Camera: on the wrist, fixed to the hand. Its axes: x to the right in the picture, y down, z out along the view.
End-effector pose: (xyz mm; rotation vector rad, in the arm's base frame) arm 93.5 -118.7 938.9 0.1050 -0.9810 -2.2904
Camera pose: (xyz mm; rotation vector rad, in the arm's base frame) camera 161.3 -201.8 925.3 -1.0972 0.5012 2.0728
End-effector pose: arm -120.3 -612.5 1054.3 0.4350 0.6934 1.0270
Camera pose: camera -224.3 -586.1 1041.8 -0.3160 1.0295 -0.4846
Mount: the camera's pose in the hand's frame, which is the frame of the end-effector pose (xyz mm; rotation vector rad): -7.6 69.5 -82.4 0.0436 0.3185 -1.6277
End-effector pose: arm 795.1 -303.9 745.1 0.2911 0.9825 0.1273
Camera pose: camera 723.9 -224.2 729.1 -0.5598 1.2769 -1.3604
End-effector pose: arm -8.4 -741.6 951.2 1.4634 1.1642 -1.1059
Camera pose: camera 66.8 -669.8 980.7 -0.3928 -2.4045 1.6828
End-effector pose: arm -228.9 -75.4 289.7 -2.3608 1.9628 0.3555
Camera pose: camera -286.2 -96.7 378.8 -3.0635 -0.3652 -0.1893
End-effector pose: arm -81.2 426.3 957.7 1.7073 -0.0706 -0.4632
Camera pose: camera -45.4 491.8 1035.8 1.5281 1.6299 -1.3162
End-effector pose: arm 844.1 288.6 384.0 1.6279 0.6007 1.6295
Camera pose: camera 750.5 254.4 425.8 0.3982 1.5414 0.5547
